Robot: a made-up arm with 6 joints. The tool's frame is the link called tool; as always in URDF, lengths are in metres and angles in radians. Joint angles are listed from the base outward.
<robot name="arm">
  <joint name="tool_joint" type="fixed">
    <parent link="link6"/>
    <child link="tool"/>
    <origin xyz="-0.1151 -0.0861 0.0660" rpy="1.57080 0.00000 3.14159"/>
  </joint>
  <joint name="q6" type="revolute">
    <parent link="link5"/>
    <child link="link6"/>
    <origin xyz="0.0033 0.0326 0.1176" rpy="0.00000 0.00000 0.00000"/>
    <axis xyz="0 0 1"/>
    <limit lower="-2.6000" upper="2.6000"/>
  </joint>
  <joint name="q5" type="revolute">
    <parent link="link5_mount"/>
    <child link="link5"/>
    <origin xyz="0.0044 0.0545 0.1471" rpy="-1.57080 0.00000 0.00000"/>
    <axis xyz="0 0 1"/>
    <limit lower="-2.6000" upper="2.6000"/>
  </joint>
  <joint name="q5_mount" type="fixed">
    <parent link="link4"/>
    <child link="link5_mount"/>
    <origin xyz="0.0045 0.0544 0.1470" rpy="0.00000 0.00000 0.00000"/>
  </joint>
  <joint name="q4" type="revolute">
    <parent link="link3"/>
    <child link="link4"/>
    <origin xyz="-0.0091 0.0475 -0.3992" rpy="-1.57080 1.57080 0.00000"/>
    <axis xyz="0 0 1"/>
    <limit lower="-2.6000" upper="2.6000"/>
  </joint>
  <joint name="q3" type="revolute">
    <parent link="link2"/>
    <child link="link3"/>
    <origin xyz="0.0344 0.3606 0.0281" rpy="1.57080 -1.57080 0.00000"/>
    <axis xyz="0 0 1"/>
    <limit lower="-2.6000" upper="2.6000"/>
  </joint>
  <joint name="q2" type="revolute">
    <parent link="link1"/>
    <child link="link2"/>
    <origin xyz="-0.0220 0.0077 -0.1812" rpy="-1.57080 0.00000 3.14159"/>
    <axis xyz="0 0 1"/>
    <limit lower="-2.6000" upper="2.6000"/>
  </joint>
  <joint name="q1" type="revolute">
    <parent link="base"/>
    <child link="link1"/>
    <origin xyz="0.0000 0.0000 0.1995" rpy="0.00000 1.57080 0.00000"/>
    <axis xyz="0 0 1"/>
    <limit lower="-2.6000" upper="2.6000"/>
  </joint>
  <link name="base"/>
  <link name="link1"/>
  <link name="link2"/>
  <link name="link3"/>
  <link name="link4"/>
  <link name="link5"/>
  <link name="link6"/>
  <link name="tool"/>
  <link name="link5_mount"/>
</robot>
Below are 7 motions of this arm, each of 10 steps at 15 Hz.
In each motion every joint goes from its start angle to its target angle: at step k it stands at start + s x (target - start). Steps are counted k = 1, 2, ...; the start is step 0. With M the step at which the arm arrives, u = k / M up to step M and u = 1 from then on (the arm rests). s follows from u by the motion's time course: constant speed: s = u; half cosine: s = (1 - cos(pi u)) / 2; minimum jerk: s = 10 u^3 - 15 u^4 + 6 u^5.
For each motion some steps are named. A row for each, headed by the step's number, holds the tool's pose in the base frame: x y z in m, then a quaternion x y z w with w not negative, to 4 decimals.
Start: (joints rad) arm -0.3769 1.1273 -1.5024 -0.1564 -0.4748 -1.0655
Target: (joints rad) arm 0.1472 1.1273 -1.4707 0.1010 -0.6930 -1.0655
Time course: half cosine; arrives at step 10
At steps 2, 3, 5, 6, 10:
2: -0.2399 -0.4343 -0.4643 -0.6787 -0.6608 0.3050 0.0987
3: -0.2382 -0.3913 -0.4844 -0.6725 -0.6759 0.2842 0.1009
5: -0.2342 -0.2737 -0.5247 -0.6582 -0.7105 0.2256 0.1052
6: -0.2323 -0.2108 -0.5381 -0.6521 -0.7253 0.1932 0.1066
10: -0.2285 -0.0702 -0.5490 -0.6423 -0.7496 0.1176 0.1084

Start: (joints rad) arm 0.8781 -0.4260 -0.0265 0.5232 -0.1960 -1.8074
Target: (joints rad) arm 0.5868 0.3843 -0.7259 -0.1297 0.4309 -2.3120
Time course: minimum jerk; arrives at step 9
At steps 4, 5, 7, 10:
4: -0.8579 0.2284 0.2504 0.0381 -0.7605 -0.2385 0.6028
5: -0.8527 0.3039 0.1053 0.0062 -0.8226 -0.1514 0.5480
7: -0.7884 0.3688 -0.1380 -0.0671 -0.8767 -0.0036 0.4763
10: -0.7639 0.3735 -0.1960 -0.0886 -0.8819 0.0318 0.4619

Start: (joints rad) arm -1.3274 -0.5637 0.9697 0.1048 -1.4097 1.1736
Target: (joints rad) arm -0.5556 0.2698 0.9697 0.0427 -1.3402 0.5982
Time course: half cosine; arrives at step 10
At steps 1, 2, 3, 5, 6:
1: -0.7019 0.5041 -0.1513 -0.2029 -0.0130 -0.2693 0.9413
2: -0.7211 0.4937 -0.1285 -0.1782 -0.0362 -0.2393 0.9538
3: -0.7480 0.4744 -0.0979 -0.1365 -0.0760 -0.1951 0.9683
5: -0.8017 0.4119 -0.0483 -0.0113 -0.1991 -0.0968 0.9751
6: -0.8190 0.3785 -0.0411 0.0596 -0.2711 -0.0581 0.9589

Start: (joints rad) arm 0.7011 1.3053 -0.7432 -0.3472 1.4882 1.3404
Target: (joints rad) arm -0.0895 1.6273 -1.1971 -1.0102 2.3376 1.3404
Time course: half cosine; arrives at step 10
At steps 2, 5, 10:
2: -0.0874 0.5440 -0.6456 0.2142 0.7904 -0.1839 0.5437
5: -0.0273 0.1861 -0.7976 0.1645 0.8176 -0.3989 0.3812
10: 0.0490 -0.2734 -0.7743 0.2409 0.7326 -0.6179 0.1529

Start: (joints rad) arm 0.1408 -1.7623 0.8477 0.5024 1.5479 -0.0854
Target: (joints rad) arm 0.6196 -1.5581 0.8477 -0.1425 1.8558 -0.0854
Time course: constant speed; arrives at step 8
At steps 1, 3, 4, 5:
1: -0.1129 0.3696 0.9988 -0.3621 -0.9054 0.1468 0.1659
3: -0.1318 0.2570 1.0925 -0.3784 -0.9097 -0.0049 0.1710
4: -0.1461 0.1914 1.1329 -0.3818 -0.9042 -0.0815 0.1734
5: -0.1638 0.1203 1.1676 -0.3822 -0.8935 -0.1577 0.1753

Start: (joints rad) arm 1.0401 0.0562 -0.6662 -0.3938 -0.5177 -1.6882
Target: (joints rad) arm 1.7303 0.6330 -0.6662 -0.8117 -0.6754 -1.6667
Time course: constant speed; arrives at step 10
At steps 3, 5, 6, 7, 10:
3: -1.0337 0.4354 0.1239 0.2505 -0.9102 -0.1661 0.2851
5: -1.0005 0.5303 0.1529 0.2494 -0.9175 -0.2202 0.2181
6: -0.9795 0.5763 0.1763 0.2453 -0.9191 -0.2464 0.1855
7: -0.9557 0.6203 0.2055 0.2389 -0.9194 -0.2720 0.1539
10: -0.8679 0.7331 0.3253 0.2075 -0.9131 -0.3446 0.0662

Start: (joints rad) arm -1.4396 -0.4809 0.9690 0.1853 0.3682 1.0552
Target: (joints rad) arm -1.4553 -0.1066 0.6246 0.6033 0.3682 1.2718
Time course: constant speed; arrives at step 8
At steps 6, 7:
6: -0.8816 0.1343 -0.2775 -0.0291 0.5944 -0.4775 0.6464
7: -0.8738 0.0770 -0.2755 -0.0339 0.5797 -0.4904 0.6498

